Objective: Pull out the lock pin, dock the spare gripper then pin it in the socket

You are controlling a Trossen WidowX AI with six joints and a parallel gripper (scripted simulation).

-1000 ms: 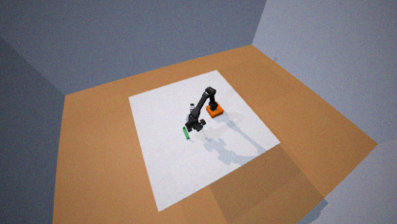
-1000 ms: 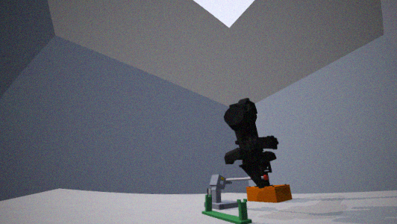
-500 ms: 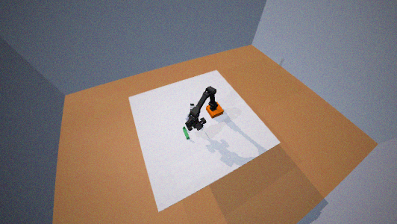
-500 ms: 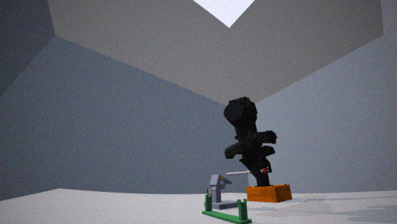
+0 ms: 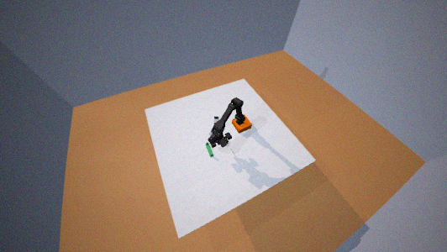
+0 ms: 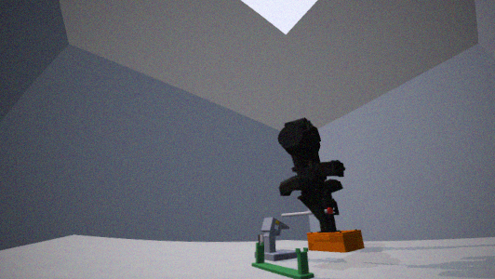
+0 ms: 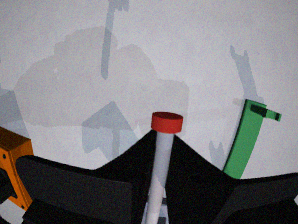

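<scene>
Right now the green cradle is 100 mm ahead of my gripper tip, 50 mm to the right of it and 60 mm below it. The rest, counted from my gripper tip: grey mount (20 mm behind, 170 mm to the right, 30 mm below); spare gripper (100 mm behind, 280 mm to the right, 60 mm below).
</scene>
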